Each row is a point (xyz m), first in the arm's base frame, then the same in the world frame.
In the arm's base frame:
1: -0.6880 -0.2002 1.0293
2: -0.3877 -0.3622 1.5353
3: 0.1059 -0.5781 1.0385
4: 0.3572 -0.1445 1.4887
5: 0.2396 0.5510 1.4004
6: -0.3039 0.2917 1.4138
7: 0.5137 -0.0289 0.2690
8: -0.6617 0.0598 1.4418
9: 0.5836 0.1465 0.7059
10: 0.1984 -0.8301 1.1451
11: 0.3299 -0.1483 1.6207
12: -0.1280 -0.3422 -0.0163
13: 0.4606 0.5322 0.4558
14: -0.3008 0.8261 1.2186
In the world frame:
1: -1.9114 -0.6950 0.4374
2: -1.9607 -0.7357 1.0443
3: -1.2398 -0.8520 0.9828
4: -1.3899 -0.3361 1.3891
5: -1.5403 0.2965 1.1019
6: -1.9279 -0.0933 0.8557
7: -0.5434 -0.2740 0.4918
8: -2.1848 -0.4074 0.7220
9: -0.7842 -0.0548 0.8389
10: -1.1921 -1.0628 1.1744
11: -1.4909 -0.3371 1.4784
12: -0.8163 -0.7634 -0.0349
13: -0.7898 0.2662 0.4877
14: -1.8933 0.4077 0.5883

